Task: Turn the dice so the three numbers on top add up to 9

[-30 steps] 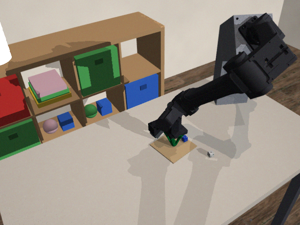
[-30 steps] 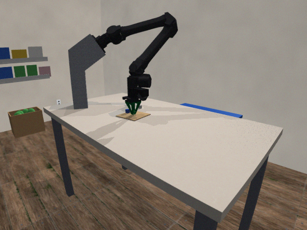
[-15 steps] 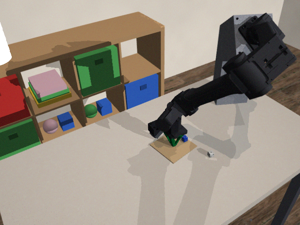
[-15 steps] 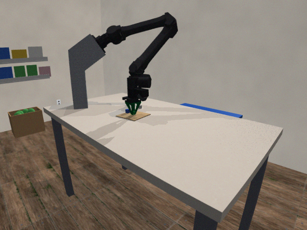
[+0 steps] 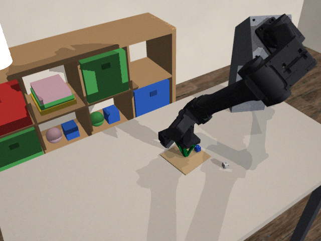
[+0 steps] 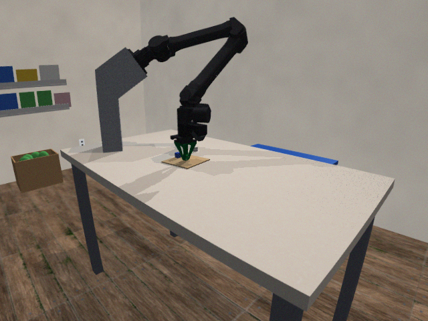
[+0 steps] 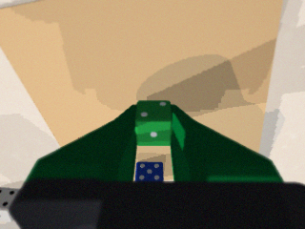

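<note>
Now: hand right at the green die. The rest, counted from my hand: tan mat: 1 cm below; then blue die: 6 cm behind; then white die: 12 cm to the left, 11 cm behind, 1 cm below.
</note>
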